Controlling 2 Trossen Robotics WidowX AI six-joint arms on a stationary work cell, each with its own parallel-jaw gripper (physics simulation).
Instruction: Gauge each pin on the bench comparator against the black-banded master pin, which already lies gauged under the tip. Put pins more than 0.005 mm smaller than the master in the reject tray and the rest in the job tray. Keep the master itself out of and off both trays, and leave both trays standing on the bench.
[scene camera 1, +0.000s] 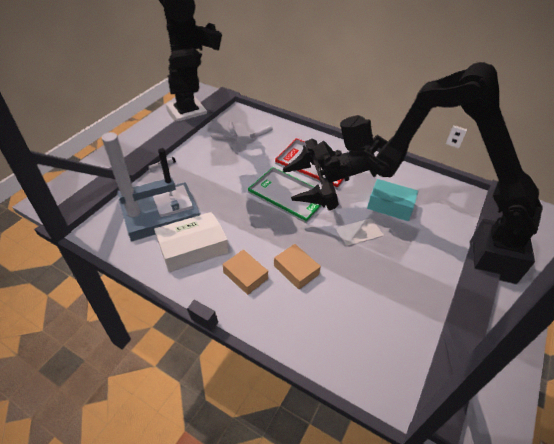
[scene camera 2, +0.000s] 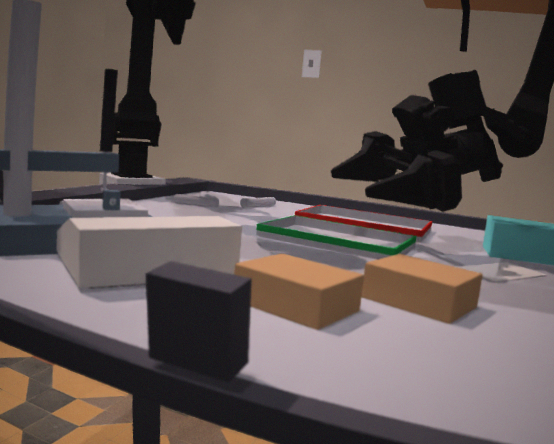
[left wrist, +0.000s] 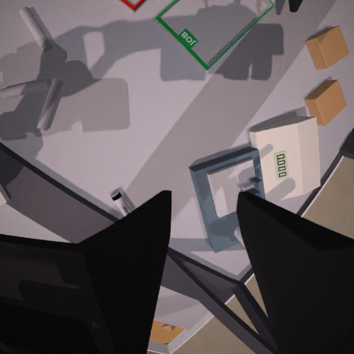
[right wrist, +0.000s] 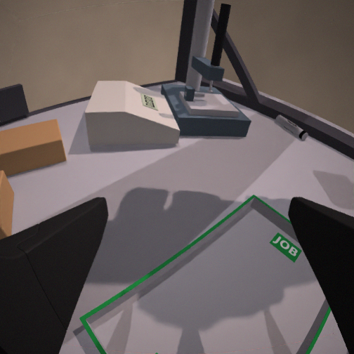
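The black-banded master pin (left wrist: 120, 200) (right wrist: 291, 127) lies on the bench beside the blue comparator (scene camera 1: 142, 226) (left wrist: 202, 210) (right wrist: 215, 126). Its readout box (left wrist: 302, 155) (scene camera 1: 195, 245) shows zeros. Too small to tell whether anything lies under the tip. Three grey pins (left wrist: 35, 27) (left wrist: 25, 88) (left wrist: 50, 104) lie loose on the bench. The green job tray (scene camera 1: 277, 204) (scene camera 2: 330, 240) (right wrist: 168, 257) and red reject tray (scene camera 2: 360, 224) (left wrist: 134, 7) stand side by side. My left gripper (left wrist: 204, 200) is partly open and empty, high above the comparator side. My right gripper (scene camera 1: 290, 184) (scene camera 2: 350, 182) (right wrist: 200, 206) is wide open and empty above the job tray.
Two orange blocks (scene camera 1: 245, 271) (scene camera 1: 297, 266) lie in front of the trays. A teal block (scene camera 1: 392, 200) (scene camera 2: 522, 240) and a pale flat piece (scene camera 1: 372, 232) lie at the right. A dark block (scene camera 1: 202, 314) (scene camera 2: 198, 320) stands at the front edge. The comparator's grey column (scene camera 1: 120, 175) rises tall.
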